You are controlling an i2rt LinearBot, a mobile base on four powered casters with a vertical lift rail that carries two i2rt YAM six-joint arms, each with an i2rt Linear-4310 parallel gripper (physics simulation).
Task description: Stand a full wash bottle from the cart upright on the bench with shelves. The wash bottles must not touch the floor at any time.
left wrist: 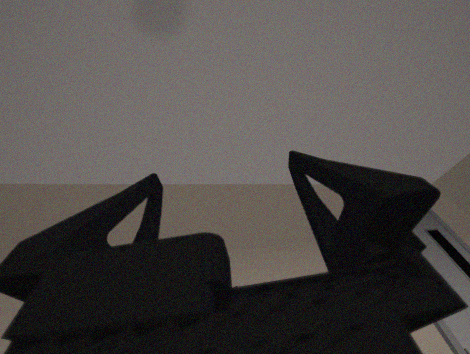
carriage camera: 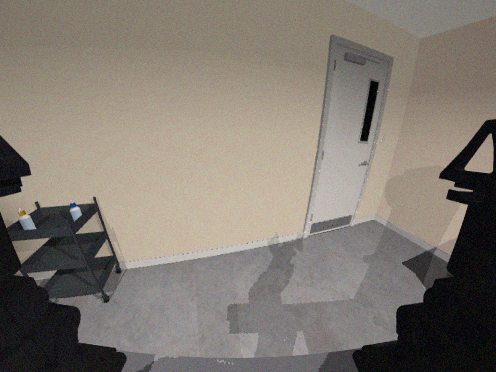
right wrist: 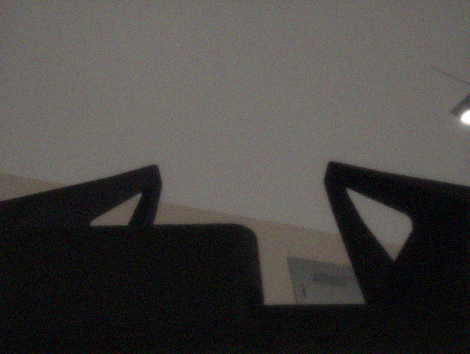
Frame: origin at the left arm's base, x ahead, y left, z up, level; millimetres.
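Seen in the pictures: left gripper, fingertip midpoint: [left wrist: 223, 169]; right gripper, fingertip midpoint: [right wrist: 242, 173]; left arm's base, link origin: [carriage camera: 69, 369]; right arm's base, link origin: [carriage camera: 405, 365].
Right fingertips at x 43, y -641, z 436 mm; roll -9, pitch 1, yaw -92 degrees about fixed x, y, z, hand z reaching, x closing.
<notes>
Offsets run from my right fingertips to a thing's top centre. Level surfaces: height alone.
A dark cart [carriage camera: 82, 242] with three shelves stands by the wall at the lower left of the carriage view, partly hidden behind the left arm. A white bottle with a blue cap @[dx +784, dy +1496, dz -500 mm] [carriage camera: 75, 212] stands upright on its top shelf. A white bottle with a yellow top @[dx +630, dy +1749, dz -500 mm] [carriage camera: 27, 221] stands on the same shelf farther left. How full they are I cannot tell. My left gripper [left wrist: 223, 169] is open and empty, pointed up toward the ceiling. My right gripper [right wrist: 242, 173] is open and empty, also pointed up. Both are far from the cart. The bench with shelves does not show.
A grey door [carriage camera: 345, 145] with a narrow dark window stands in the wall right of centre in the carriage view. A corner and a side wall [carriage camera: 450, 100] lie at the right. The grey floor @[dz -1337 mm] [carriage camera: 165, 300] stretches between my base and the cart, with shadows on it.
</notes>
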